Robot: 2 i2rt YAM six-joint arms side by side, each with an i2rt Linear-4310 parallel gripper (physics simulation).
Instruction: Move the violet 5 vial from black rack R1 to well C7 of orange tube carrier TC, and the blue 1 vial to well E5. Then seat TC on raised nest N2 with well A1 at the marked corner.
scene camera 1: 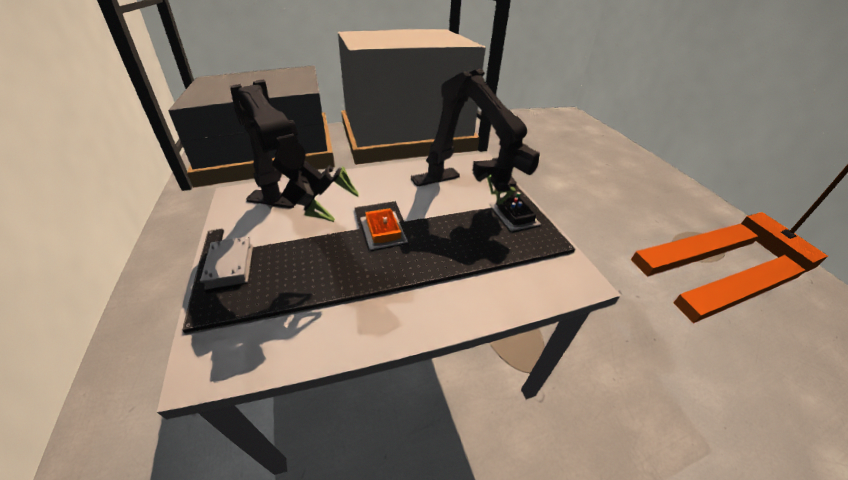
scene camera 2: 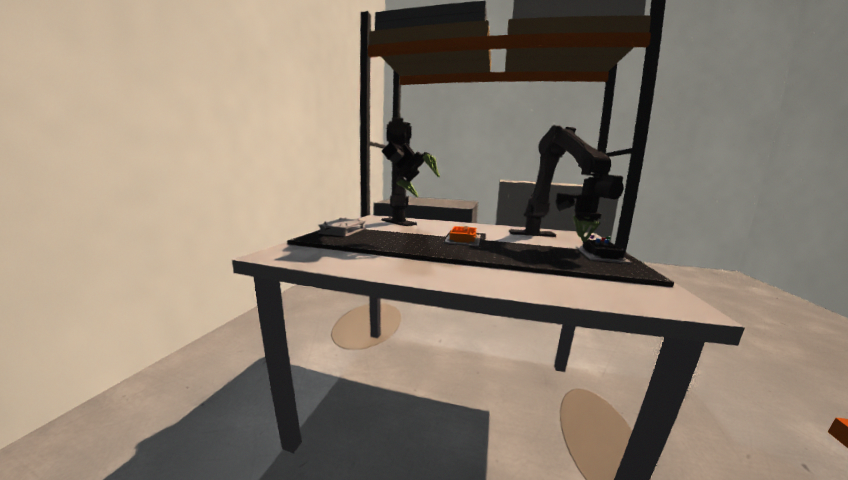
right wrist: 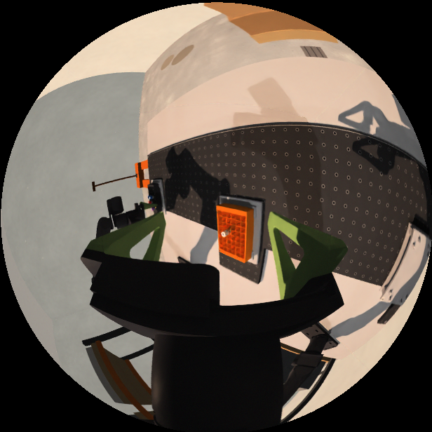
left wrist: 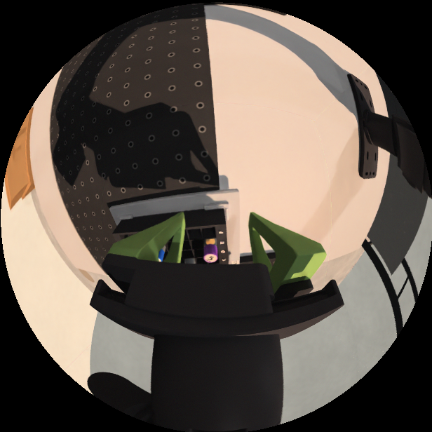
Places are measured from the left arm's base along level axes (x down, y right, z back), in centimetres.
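Pixels of known places: left gripper, between the fingertips: (scene camera 1: 496, 199) (scene camera 2: 581, 239); right gripper, between the fingertips: (scene camera 1: 346, 208) (scene camera 2: 428, 186); left arm's base, origin of its link: (scene camera 1: 435, 177) (scene camera 2: 531, 234); right arm's base, origin of its link: (scene camera 1: 273, 199) (scene camera 2: 398, 222).
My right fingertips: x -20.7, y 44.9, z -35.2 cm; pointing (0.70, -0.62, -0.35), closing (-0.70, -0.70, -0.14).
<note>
Ahead of a thing's pixels: the offset from my right fingertips to its middle. Level surfaces: height alone.
The violet 5 vial (left wrist: 210, 250) stands in black rack R1 {dx +17.1, dy -58.6, dz +0.3 cm} (scene camera 1: 522, 217) (scene camera 2: 606, 249) (left wrist: 150, 221), seen between my left gripper's parted fingers. The blue vial (left wrist: 162, 254) is partly hidden behind a finger; its number is unreadable. My left gripper (scene camera 1: 505, 197) (scene camera 2: 585, 236) (left wrist: 216, 217) is partly open and empty, close above the rack's near-arm edge. Orange carrier TC {dx +17.2, dy -12.8, dz +10.0 cm} (scene camera 1: 385, 238) (scene camera 2: 462, 236) (right wrist: 249, 237) sits on its base mid-board, holding one pale-topped vial {dx +16.2, dy -13.4, dz +9.2 cm} (scene camera 1: 385, 220) (right wrist: 225, 233). My right gripper (scene camera 1: 345, 206) (scene camera 2: 428, 185) (right wrist: 216, 217) is wide open and empty, high beside TC. The raised grey nest {dx +17.1, dy +34.6, dz +12.7 cm} (scene camera 1: 226, 261) (scene camera 2: 343, 227) is at the picture's left.
The black perforated board {dx +19.4 cm} (scene camera 1: 309, 261) (scene camera 2: 404, 246) (left wrist: 172, 65) (right wrist: 300, 150) runs along the table {dx +20.7 cm} (scene camera 1: 333, 333) (scene camera 2: 464, 276). Small pegs stand up from the nest. Large boxes (scene camera 1: 410, 89) and a storage frame (scene camera 2: 365, 118) stand behind the arms. An orange pallet jack (scene camera 1: 737, 285) is on the floor.
</note>
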